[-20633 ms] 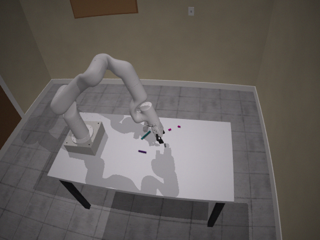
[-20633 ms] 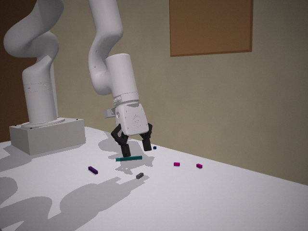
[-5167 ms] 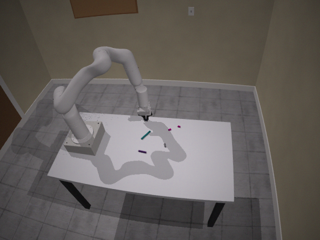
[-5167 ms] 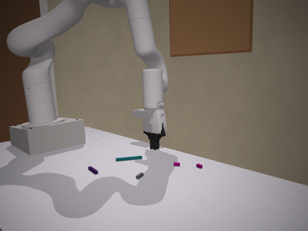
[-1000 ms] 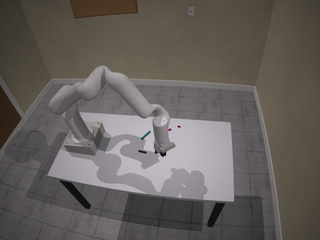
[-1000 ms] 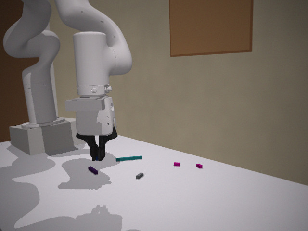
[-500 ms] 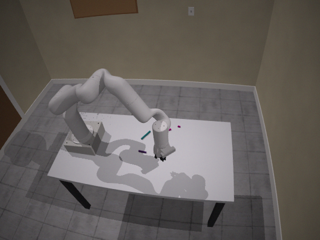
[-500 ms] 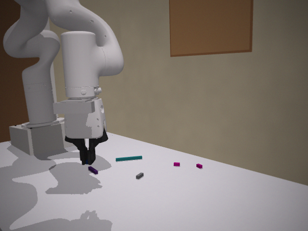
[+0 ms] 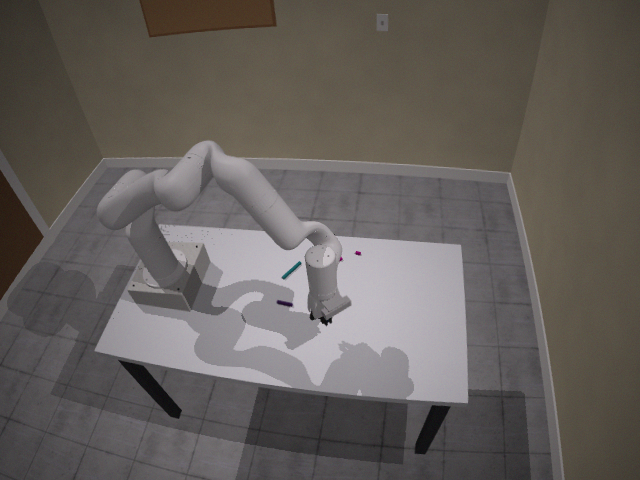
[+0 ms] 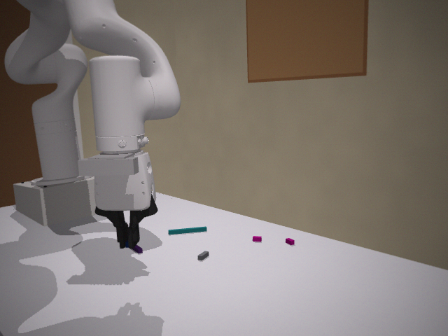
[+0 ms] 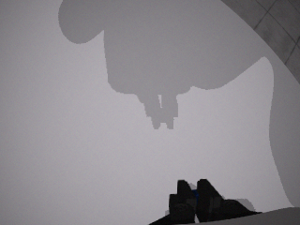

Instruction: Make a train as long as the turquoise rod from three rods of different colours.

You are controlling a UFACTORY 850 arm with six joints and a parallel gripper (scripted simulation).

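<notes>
Right now my hand is 19 cm to the right of the grey rod and 10 cm above it. Round my hand: blue rod: 2 cm below; purple rod: 16 cm behind, 13 cm to the left, 10 cm below; turquoise rod: 15 cm behind, 29 cm to the left, 10 cm below.
</notes>
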